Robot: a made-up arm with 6 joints.
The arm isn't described. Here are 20 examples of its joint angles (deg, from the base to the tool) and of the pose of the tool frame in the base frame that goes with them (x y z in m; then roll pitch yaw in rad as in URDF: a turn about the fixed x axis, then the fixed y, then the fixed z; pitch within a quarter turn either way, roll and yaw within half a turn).
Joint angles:
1: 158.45 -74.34 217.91 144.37 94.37 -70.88
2: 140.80 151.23 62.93 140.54 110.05 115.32
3: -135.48 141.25 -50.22 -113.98 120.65 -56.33
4: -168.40 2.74 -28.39 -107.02 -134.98 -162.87
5: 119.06 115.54 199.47 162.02 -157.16 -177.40
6: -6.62 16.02 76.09 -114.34 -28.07 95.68
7: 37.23 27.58 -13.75 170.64 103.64 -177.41
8: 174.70 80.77 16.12 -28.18 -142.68 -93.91
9: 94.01 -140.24 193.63 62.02 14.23 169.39
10: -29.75 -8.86 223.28 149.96 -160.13 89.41
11: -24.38 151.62 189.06 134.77 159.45 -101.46
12: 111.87 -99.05 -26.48 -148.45 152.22 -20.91
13: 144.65 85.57 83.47 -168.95 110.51 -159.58
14: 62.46 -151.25 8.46 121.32 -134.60 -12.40
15: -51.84 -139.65 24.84 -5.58 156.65 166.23
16: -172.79 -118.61 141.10 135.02 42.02 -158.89
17: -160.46 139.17 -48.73 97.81 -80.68 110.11
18: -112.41 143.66 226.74 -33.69 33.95 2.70
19: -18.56 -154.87 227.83 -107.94 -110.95 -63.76
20: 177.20 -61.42 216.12 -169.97 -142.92 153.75
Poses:
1: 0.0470 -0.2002 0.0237 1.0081 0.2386 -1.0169
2: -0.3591 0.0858 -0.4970 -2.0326 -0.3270 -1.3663
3: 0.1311 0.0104 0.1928 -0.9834 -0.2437 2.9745
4: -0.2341 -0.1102 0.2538 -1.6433 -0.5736 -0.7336
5: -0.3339 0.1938 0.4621 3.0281 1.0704 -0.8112
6: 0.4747 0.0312 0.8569 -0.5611 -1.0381 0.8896
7: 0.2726 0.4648 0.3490 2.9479 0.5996 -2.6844
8: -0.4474 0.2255 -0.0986 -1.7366 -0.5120 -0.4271
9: 0.0846 0.1882 -0.0746 2.3334 0.3293 1.8723
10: -0.1006 0.2648 0.2490 1.2005 -0.5967 -0.7264
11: 0.4320 -0.0350 0.2450 0.7031 0.8719 2.3184
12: -0.1025 -0.2203 0.5143 2.8850 1.2983 0.8187
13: -0.7553 0.2856 0.2108 -3.0289 1.1332 -0.1795
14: -0.3815 -0.4979 -0.1399 1.9058 0.6319 0.2363
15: -0.5496 0.3645 0.0600 -3.0217 0.6759 -0.9542
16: 0.2861 -0.1120 -0.3650 2.9394 0.7028 -0.5431
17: 0.1602 0.0269 -0.2123 -0.5101 0.1108 1.7309
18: -0.3102 -0.2985 0.2938 2.9536 -1.0747 1.8884
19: 0.2775 -0.0256 -0.1517 2.1991 -0.1277 1.7075
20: 0.3186 -0.2205 0.0291 0.4120 -1.0528 -2.9768
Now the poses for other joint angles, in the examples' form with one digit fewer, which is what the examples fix.
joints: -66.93 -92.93 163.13 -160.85 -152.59 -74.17
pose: -0.036 0.585 -0.149 -1.726 -0.858 -0.935
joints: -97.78 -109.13 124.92 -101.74 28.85 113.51
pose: 0.146 0.753 -0.092 -2.841 0.709 2.107
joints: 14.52 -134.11 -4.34 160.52 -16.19 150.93
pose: -0.616 0.043 0.219 -2.372 -0.606 -2.775
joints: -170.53 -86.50 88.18 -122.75 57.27 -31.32
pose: 0.774 0.015 0.469 -0.775 -0.527 1.124
